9 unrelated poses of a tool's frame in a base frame.
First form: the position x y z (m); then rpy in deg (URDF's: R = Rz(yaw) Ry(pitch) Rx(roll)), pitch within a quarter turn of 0, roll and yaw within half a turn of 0.
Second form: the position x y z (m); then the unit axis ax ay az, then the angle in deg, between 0 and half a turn. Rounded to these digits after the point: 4 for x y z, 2 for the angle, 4 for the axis.
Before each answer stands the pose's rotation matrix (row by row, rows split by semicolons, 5 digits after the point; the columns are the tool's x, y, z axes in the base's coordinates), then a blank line. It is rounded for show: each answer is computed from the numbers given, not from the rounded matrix.
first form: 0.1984, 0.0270, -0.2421, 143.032, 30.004, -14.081
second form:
0.83997 0.09730 -0.53384; -0.21069 -0.84813 -0.48610; -0.50006 0.52078 -0.69190

0.1984, 0.0270, -0.2421, 0.9558, -0.0321, -0.2924, 148.21
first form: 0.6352, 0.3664, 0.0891, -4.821, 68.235, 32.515
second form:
0.31268 -0.60144 0.73519; 0.19931 0.79831 0.56831; -0.92871 -0.03116 0.36949

0.6352, 0.3664, 0.0891, -0.3088, 0.8571, 0.4125, 76.10
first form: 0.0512, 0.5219, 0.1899, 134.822, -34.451, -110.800
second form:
-0.29282 -0.51648 -0.80468; -0.77087 0.62542 -0.12090; 0.56570 0.58490 -0.58127

0.0512, 0.5219, 0.1899, 0.4518, -0.8772, -0.1628, 128.63
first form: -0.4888, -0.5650, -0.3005, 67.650, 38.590, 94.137
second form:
-0.05639 -0.42089 0.90536; 0.77959 0.54795 0.30329; -0.62374 0.72291 0.29723

-0.4888, -0.5650, -0.3005, 0.2110, 0.7688, 0.6036, 96.06
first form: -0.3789, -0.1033, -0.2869, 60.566, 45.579, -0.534
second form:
0.69989 0.62658 0.34285; -0.00652 0.48560 -0.87416; -0.71422 0.60958 0.34396

-0.3789, -0.1033, -0.2869, 0.7693, 0.5481, -0.3283, 74.65
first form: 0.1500, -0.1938, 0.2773, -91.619, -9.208, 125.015
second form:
-0.56640 -0.06864 -0.82127; 0.80845 0.14721 -0.56986; 0.16002 -0.98672 -0.02789

0.1500, -0.1938, 0.2773, -0.3019, -0.7108, 0.6353, 136.35
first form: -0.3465, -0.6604, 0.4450, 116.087, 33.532, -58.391
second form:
0.43689 -0.11447 -0.89220; -0.70991 -0.65300 -0.26385; -0.55240 0.74866 -0.36655

-0.3465, -0.6604, 0.4450, 0.8280, -0.2779, -0.4870, 142.31
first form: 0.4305, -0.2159, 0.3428, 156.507, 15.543, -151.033
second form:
-0.84290 -0.53762 0.02194; -0.46659 0.75064 0.46779; -0.26796 0.38406 -0.88357

0.4305, -0.2159, 0.3428, -0.2701, 0.9352, 0.2291, 171.08
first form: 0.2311, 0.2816, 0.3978, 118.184, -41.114, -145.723
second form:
-0.62256 0.21294 -0.75305; -0.42431 0.71670 0.55344; 0.65756 0.66408 -0.35584

0.2311, 0.2816, 0.3978, 0.0713, -0.9090, -0.4106, 129.11
